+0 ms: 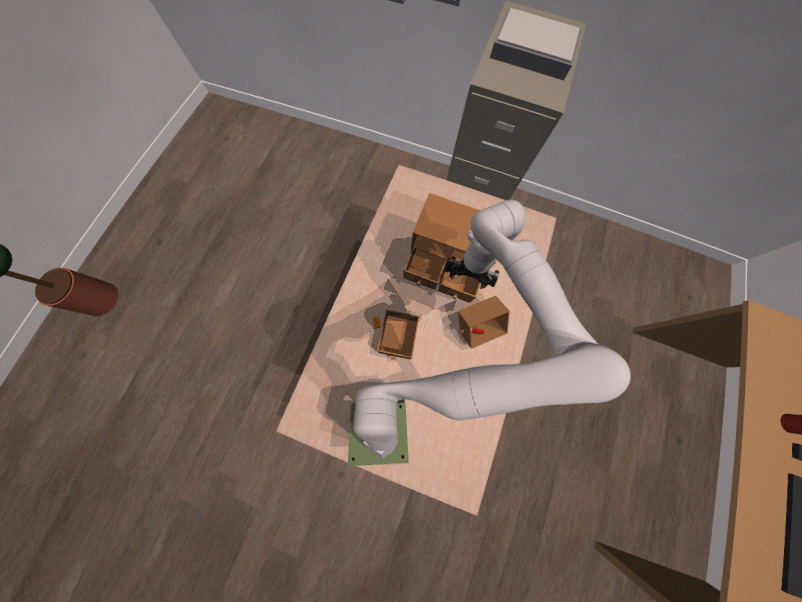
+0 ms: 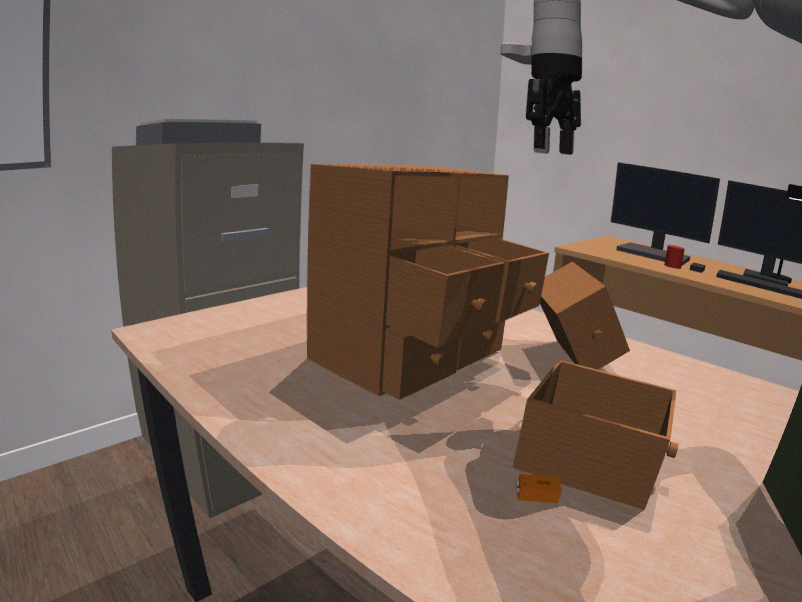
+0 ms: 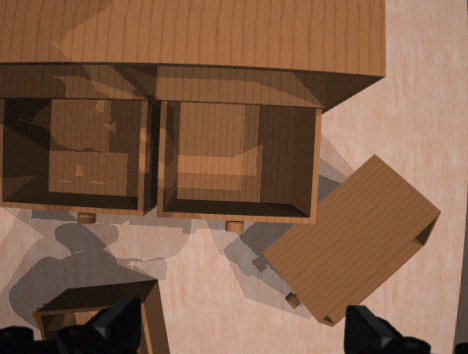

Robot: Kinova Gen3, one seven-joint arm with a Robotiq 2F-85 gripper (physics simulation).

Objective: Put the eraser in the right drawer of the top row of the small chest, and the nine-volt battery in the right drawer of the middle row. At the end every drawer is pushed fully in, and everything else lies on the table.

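Places are measured from the arm's base along level axes (x left, y back, z up), in metres.
Pixels of known places: gripper, fingertip midpoint: (image 1: 466, 281) (image 2: 554, 153) (image 3: 242, 325).
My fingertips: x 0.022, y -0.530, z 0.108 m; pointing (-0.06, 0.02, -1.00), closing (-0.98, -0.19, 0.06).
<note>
Behind a point stands the place of what it marks.
The small chest (image 1: 446, 217) {x 0.189, y -0.722, z 0.062 m} (image 2: 349, 272) {x 0.271, y -0.679, z -0.087 m} (image 3: 200, 35) {x 0.072, y -0.659, z 0.063 m} has both top-row openings empty. Its middle left drawer (image 1: 424, 265) {x 0.191, y -0.610, z -0.144 m} (image 2: 463, 317) {x 0.189, y -0.527, z -0.120 m} (image 3: 75, 172) {x 0.205, y -0.554, z -0.146 m} and middle right drawer (image 1: 461, 285) {x 0.021, y -0.614, z -0.144 m} (image 2: 521, 294) {x 0.034, y -0.554, z -0.116 m} (image 3: 215, 170) {x 0.053, y -0.590, z -0.146 m} stand pulled out. The red eraser (image 1: 477, 331) {x -0.128, y -0.495, z -0.194 m} shows at the mouth of a loose, tilted drawer (image 1: 482, 312) {x -0.097, y -0.547, z -0.113 m} (image 2: 583, 324) {x -0.057, y -0.483, z -0.160 m} (image 3: 350, 235) {x -0.098, y -0.555, z -0.115 m}; whether it lies inside is unclear. The orange nine-volt battery (image 1: 376, 322) {x 0.247, y -0.321, z -0.239 m} (image 2: 538, 488) {x 0.257, y -0.318, z -0.239 m} lies beside another loose, upright drawer (image 1: 398, 335) {x 0.140, y -0.324, z -0.253 m} (image 2: 592, 447) {x 0.201, y -0.295, z -0.196 m}. My gripper (image 1: 471, 272) {x 0.022, y -0.530, z 0.108 m} (image 2: 553, 141) {x 0.022, y -0.530, z 0.108 m} (image 3: 242, 325) {x 0.022, y -0.530, z 0.108 m} is open and empty, high above the middle right drawer.
The bottom left drawer (image 2: 421, 362) {x 0.205, y -0.585, z -0.204 m} sticks out slightly. My arm's base stands on a green plate (image 1: 356, 450) {x 0.051, y 0.065, z 0.010 m} at the table's near end. A filing cabinet (image 1: 505, 142) (image 2: 145, 226) stands behind the table (image 1: 446, 460) {x -0.266, y -0.009, z -0.256 m}. A desk (image 1: 764, 401) with monitors stands apart.
</note>
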